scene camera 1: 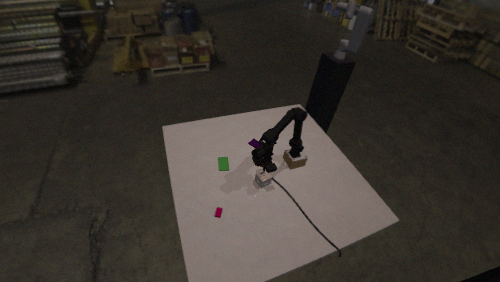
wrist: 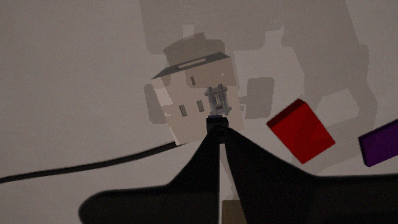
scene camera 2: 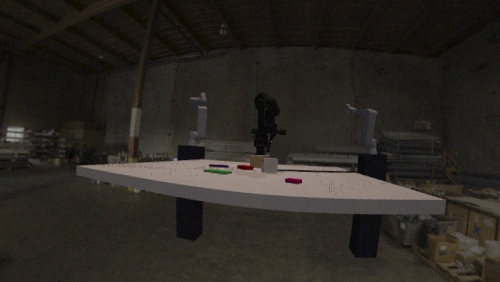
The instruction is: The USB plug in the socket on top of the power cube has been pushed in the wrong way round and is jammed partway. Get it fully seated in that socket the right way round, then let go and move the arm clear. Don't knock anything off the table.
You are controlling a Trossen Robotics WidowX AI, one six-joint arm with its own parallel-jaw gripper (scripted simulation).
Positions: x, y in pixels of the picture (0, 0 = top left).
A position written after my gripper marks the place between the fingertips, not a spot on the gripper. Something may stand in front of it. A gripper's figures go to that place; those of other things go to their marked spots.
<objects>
My gripper (wrist: 220, 134): 0.11 m from the lens. A red block (wrist: 297, 127): 0.28 m from the lens.
</objects>
